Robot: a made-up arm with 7 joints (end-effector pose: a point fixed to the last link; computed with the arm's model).
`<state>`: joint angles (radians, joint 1 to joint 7).
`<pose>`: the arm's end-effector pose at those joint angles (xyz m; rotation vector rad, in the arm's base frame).
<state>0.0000 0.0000 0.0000 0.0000 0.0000 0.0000 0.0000</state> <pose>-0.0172 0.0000 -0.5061 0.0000 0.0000 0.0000</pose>
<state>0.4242 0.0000 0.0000 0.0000 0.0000 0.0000 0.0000</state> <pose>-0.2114 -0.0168 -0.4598 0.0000 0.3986 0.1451</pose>
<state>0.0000 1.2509 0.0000 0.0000 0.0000 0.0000 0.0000</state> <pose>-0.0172 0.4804 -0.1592 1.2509 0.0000 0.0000</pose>
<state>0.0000 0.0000 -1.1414 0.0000 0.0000 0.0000 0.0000</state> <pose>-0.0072 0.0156 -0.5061 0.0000 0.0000 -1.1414</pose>
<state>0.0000 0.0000 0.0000 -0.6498 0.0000 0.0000 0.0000</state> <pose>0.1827 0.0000 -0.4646 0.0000 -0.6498 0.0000</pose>
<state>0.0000 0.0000 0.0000 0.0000 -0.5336 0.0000 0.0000</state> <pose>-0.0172 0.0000 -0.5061 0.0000 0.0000 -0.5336</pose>
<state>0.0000 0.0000 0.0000 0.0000 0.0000 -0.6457 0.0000</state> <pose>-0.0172 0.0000 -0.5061 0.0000 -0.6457 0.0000</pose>
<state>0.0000 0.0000 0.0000 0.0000 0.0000 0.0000 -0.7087</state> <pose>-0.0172 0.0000 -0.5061 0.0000 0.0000 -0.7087</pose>
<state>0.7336 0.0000 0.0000 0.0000 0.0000 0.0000 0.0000</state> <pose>-0.3312 -0.0458 -0.3803 0.0000 0.6894 0.2509</pose>
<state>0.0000 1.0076 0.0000 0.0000 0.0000 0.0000 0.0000</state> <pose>-0.0172 0.4279 -0.2702 1.0076 0.0000 0.0000</pose>
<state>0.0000 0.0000 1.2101 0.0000 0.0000 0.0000 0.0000</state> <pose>-0.0061 -0.0161 -0.5061 0.0000 0.0000 1.2101</pose>
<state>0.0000 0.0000 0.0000 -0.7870 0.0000 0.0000 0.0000</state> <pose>0.2190 0.0000 -0.4399 0.0000 -0.7870 0.0000</pose>
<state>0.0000 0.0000 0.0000 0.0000 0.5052 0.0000 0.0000</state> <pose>-0.0172 0.0000 -0.5061 0.0000 0.0000 0.5052</pose>
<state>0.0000 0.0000 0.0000 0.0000 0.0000 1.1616 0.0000</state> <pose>-0.0172 0.0000 -0.5061 0.0000 1.1616 0.0000</pose>
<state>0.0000 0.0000 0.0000 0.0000 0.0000 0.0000 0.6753</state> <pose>-0.0172 0.0000 -0.5061 0.0000 0.0000 0.6753</pose>
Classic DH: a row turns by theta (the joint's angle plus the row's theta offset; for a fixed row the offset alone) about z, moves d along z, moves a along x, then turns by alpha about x. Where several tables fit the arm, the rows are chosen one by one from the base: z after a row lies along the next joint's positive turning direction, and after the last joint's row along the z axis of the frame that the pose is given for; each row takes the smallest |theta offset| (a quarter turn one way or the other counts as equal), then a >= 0, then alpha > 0; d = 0 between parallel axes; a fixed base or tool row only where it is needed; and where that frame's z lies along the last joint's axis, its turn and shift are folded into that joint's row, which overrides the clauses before.
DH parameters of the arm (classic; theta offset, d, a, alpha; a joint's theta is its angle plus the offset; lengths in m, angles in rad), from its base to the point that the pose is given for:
base (fixed): 0 0 0 -1.2217
joint 1: 1.5708 0 0 1.5708
joint 2: 1.2217 0 0 -1.5708
joint 3: -1.5708 -0.1886 0.0212 -1.5708
joint 4: 0 0 -0.0384 1.5708
joint 5: 0 -0.3175 0 -1.5708
joint 6: 0 0 0 1.5708
joint 7: 0 0 0 0

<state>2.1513 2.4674 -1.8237 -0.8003 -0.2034 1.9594 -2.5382</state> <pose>0.0672 0.4484 0.1871 0.5141 -0.3827 -1.1361</pose>
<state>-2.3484 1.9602 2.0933 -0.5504 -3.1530 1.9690 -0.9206</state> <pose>-0.0550 0.5005 0.0094 -0.5413 0.4163 0.8127</pose>
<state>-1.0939 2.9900 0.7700 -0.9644 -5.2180 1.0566 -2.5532</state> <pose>-0.3041 -0.0941 0.3567 2.6681 0.6643 -0.1254</pose>
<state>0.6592 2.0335 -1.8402 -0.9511 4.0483 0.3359 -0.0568</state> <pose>-0.1770 0.4438 0.0374 1.1490 -0.5760 1.9727</pose>
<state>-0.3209 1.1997 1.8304 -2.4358 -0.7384 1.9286 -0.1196</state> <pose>-0.1271 0.0743 0.2118 1.1696 -1.2030 2.3172</pose>
